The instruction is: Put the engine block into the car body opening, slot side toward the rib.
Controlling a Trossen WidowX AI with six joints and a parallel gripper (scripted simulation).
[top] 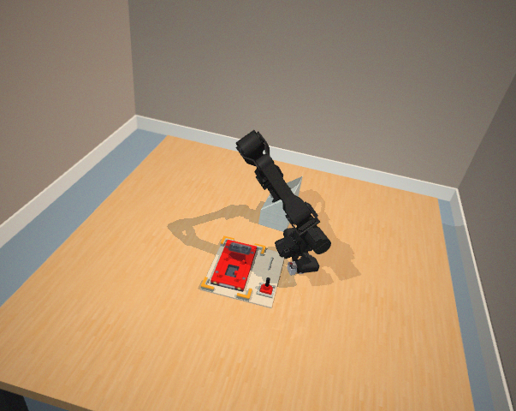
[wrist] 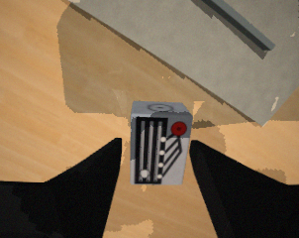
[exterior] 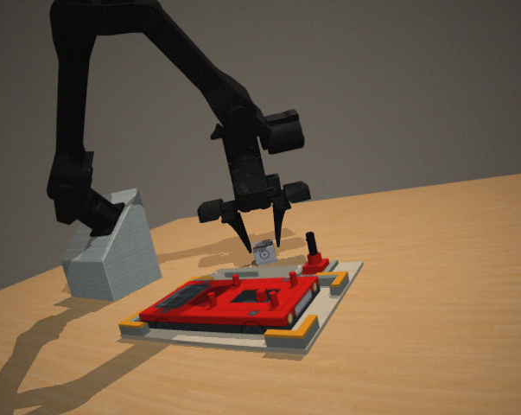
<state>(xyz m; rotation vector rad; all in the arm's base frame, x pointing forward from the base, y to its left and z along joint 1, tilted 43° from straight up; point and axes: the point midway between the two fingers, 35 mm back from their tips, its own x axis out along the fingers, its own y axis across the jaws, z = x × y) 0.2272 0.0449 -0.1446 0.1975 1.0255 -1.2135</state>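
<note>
Now: the pale base plate 170 mm to the right of my gripper tip, 80 mm ahead of it and 10 mm below it. From my gripper tip the other things lie so: grey engine block 10 mm below.
</note>
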